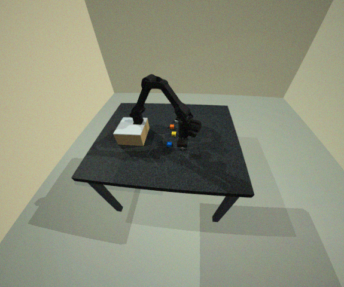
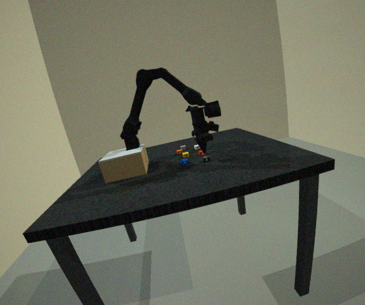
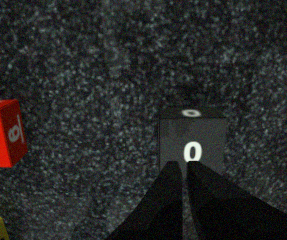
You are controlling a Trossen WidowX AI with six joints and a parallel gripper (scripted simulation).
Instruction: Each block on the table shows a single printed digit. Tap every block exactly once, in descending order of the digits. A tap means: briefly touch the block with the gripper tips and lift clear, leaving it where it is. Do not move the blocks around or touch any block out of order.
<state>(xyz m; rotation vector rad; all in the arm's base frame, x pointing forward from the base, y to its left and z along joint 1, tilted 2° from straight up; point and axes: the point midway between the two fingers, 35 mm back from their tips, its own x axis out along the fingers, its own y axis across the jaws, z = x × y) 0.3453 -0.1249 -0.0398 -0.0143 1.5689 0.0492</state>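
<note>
My gripper tip is now 3 cm above the black block and 1 cm to the left of it. Round my gripper tip: blue block: 10 cm behind, 3 cm below, 2 cm to the left; red block: 10 cm to the left, 3 cm below; yellow block marked 3: 13 cm to the left, 8 cm behind, 3 cm below.
</note>
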